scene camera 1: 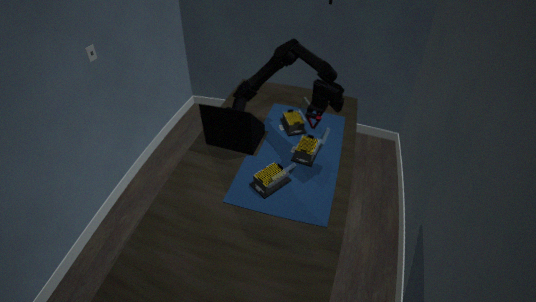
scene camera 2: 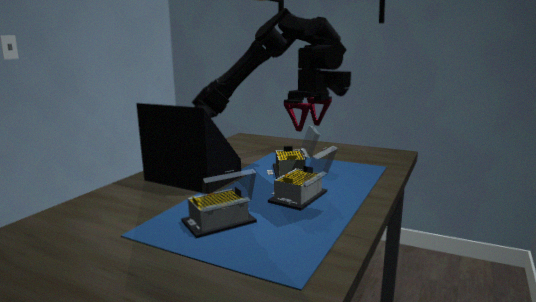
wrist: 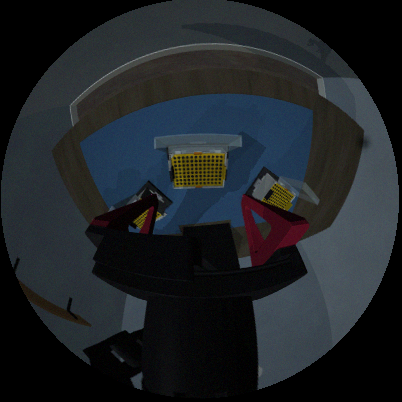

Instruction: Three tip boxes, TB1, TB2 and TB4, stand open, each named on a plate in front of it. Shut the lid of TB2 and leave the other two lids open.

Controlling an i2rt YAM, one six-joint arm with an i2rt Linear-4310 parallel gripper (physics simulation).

Note:
I see my gripper and a tip box lid.
My gripper also shows in the wrist view.

